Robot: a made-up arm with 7 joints. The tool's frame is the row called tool.
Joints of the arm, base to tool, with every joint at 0 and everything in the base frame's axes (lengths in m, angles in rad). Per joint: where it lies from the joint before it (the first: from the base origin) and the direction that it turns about. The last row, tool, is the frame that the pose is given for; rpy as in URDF.
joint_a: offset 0 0 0.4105 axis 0 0 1
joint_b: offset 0 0 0 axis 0 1 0
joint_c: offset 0 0 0.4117 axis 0 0 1
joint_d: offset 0.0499 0 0 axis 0 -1 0
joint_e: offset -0.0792 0 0.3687 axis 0 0 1
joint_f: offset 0 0 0 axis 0 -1 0
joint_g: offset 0.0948 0 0 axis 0 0 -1
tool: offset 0 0 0 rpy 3.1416 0 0
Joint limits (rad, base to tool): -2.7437..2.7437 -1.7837..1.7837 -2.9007..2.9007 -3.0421..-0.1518 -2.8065..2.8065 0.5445..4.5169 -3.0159..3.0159
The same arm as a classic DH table. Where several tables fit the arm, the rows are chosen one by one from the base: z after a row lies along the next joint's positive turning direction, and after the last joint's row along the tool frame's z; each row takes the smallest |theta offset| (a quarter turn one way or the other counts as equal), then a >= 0, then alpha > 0; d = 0 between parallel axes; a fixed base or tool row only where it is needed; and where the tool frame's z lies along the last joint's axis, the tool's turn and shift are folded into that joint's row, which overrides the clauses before.
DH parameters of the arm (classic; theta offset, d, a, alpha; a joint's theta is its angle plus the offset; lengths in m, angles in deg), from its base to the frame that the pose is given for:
joint_a: 0.00 0.4105 0.0000 -90.00
joint_b: 0.00 0.0000 0.0000 90.00
joint_c: 0.00 0.4117 0.0499 90.00
joint_d: 0.00 0.0000 -0.0792 -90.00
joint_e: 0.00 0.3687 0.0000 90.00
joint_f: 0.00 0.0000 0.0948 90.00
joint_g: 0.00 0.0000 0.0000 0.00
Joint limits (deg, base to tool): -157.20..157.20 -102.20..102.20 -166.20..166.20 -174.30..-8.70 -160.80..160.80 31.20..258.80 -172.80..172.80

